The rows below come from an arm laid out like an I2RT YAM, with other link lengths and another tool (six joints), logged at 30 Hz.
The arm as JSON. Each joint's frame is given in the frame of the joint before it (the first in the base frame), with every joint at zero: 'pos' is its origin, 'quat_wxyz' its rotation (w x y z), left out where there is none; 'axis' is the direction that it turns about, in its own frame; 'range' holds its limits. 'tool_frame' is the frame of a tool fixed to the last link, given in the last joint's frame.
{
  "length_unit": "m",
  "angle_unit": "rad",
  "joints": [
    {
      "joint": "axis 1",
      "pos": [
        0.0,
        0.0,
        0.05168
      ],
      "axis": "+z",
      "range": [
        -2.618,
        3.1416
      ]
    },
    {
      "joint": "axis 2",
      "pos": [
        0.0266,
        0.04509,
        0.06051
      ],
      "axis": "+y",
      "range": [
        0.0,
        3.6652
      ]
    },
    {
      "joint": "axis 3",
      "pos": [
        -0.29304,
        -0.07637,
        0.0
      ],
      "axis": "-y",
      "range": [
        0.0,
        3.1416
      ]
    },
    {
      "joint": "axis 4",
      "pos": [
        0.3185,
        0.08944,
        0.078
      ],
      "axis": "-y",
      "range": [
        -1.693,
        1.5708
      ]
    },
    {
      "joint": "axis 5",
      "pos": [
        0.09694,
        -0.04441,
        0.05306
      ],
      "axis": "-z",
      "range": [
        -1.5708,
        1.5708
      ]
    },
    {
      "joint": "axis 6",
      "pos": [
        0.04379,
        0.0,
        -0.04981
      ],
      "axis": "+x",
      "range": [
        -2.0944,
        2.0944
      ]
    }
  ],
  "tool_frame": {
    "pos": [
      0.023,
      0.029,
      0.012
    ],
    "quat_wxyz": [
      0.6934,
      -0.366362,
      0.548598,
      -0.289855
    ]
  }
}
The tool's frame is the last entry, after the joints.
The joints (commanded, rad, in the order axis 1, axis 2, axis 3, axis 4, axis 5, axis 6), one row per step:
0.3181, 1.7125, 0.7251, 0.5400, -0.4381, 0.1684
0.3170, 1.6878, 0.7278, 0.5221, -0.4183, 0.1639
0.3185, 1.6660, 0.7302, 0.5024, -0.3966, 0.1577
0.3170, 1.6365, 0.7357, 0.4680, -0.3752, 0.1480
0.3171, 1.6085, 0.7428, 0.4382, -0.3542, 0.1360
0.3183, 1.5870, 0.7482, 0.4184, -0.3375, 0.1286
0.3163, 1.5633, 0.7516, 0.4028, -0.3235, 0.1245
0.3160, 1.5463, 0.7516, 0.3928, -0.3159, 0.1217
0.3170, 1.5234, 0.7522, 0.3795, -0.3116, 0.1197
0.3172, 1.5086, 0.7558, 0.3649, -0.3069, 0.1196
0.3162, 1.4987, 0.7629, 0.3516, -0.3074, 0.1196
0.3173, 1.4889, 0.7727, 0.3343, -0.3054, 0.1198
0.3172, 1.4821, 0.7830, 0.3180, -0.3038, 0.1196
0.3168, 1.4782, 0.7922, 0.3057, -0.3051, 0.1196
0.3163, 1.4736, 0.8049, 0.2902, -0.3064, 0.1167
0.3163, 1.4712, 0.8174, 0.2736, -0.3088, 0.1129
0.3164, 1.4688, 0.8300, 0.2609, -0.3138, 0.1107
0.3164, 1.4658, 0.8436, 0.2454, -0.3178, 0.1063
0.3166, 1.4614, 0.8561, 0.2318, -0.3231, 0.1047
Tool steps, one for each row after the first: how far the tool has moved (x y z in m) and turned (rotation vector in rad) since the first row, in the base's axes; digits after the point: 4 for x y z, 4 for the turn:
0.0006, -0.0013, 0.0084, -0.0080, -0.0146, -0.0172
0.0005, -0.0017, 0.0152, -0.0195, -0.0257, -0.0330
0.0006, -0.0034, 0.0242, -0.0345, -0.0352, -0.0500
0.0006, -0.0043, 0.0339, -0.0494, -0.0503, -0.0643
0.0003, -0.0047, 0.0418, -0.0588, -0.0636, -0.0756
0.0000, -0.0064, 0.0506, -0.0634, -0.0785, -0.0891
-0.0012, -0.0074, 0.0561, -0.0659, -0.0876, -0.0955
-0.0034, -0.0078, 0.0638, -0.0654, -0.0988, -0.0982
-0.0043, -0.0083, 0.0693, -0.0660, -0.1029, -0.1024
-0.0042, -0.0087, 0.0745, -0.0645, -0.1063, -0.1031
-0.0040, -0.0083, 0.0803, -0.0643, -0.1086, -0.1040
-0.0034, -0.0082, 0.0852, -0.0647, -0.1096, -0.1055
-0.0026, -0.0081, 0.0891, -0.0640, -0.1102, -0.1048
-0.0016, -0.0078, 0.0943, -0.0649, -0.1135, -0.1031
-0.0006, -0.0073, 0.0984, -0.0672, -0.1140, -0.0994
0.0003, -0.0066, 0.1032, -0.0659, -0.1170, -0.0940
0.0011, -0.0061, 0.1083, -0.0669, -0.1203, -0.0888
0.0016, -0.0055, 0.1139, -0.0648, -0.1239, -0.0833

